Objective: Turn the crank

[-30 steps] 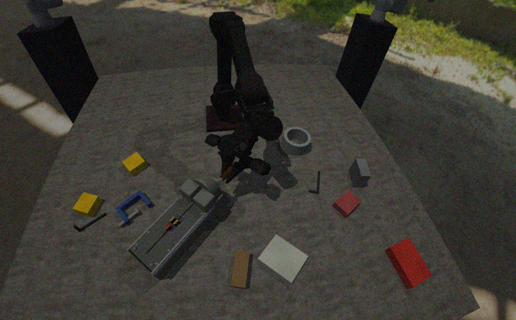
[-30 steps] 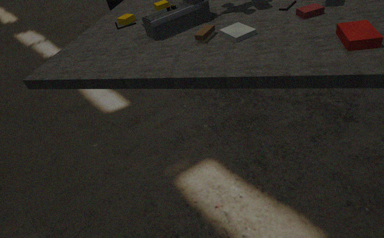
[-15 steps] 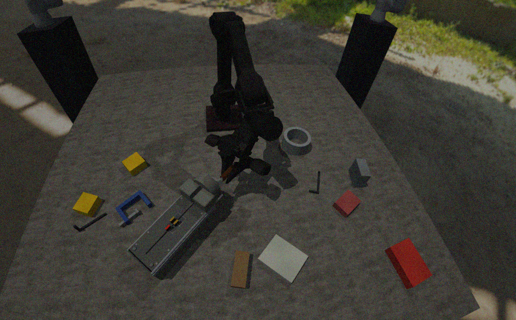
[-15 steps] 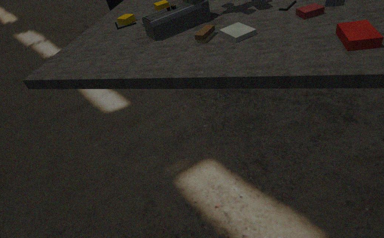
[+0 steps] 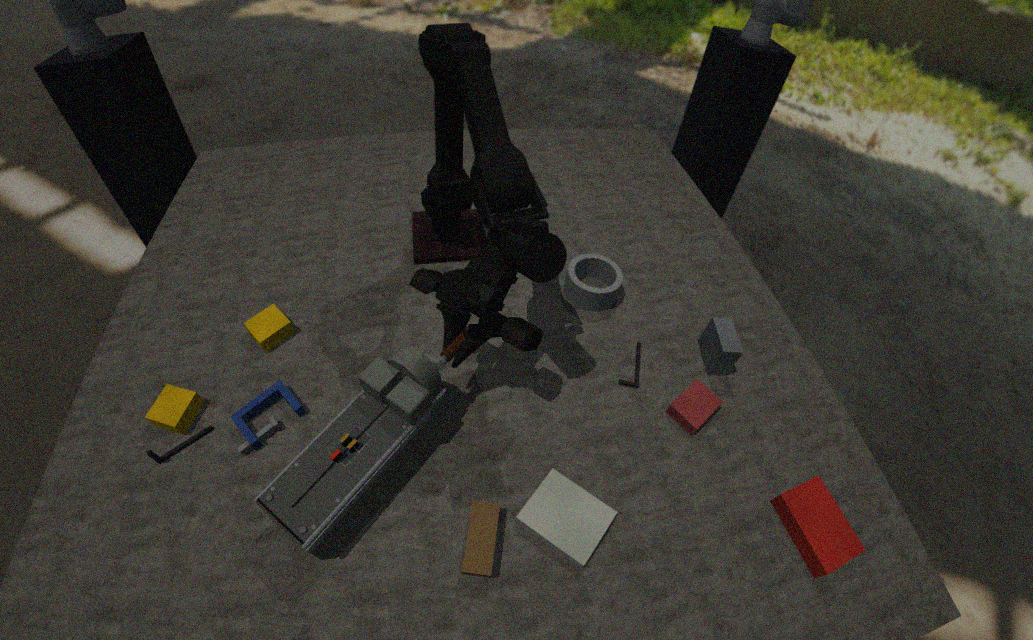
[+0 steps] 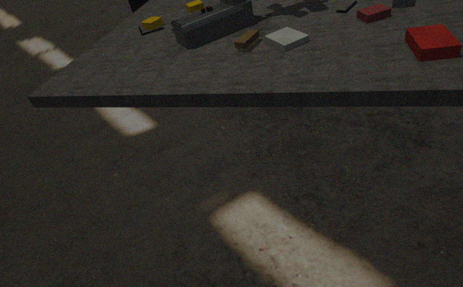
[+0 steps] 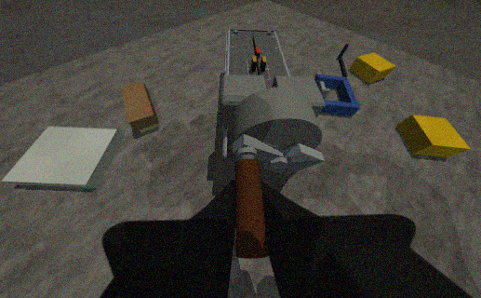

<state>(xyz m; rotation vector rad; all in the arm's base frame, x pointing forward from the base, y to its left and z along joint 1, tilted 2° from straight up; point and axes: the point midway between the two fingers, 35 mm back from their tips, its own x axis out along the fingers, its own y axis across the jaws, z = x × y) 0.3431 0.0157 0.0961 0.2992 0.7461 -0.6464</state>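
Now: the brown crank handle 20 mm above my gripper tip, 10 mm to the left of it and 10 mm behind it. Also, from my gripper tip: white plate: 200 mm ahead, 140 mm to the left, 70 mm below; then red pointer: 140 mm to the right, 130 mm ahead; then brown block: 220 mm ahead, 70 mm below, 30 mm to the left.
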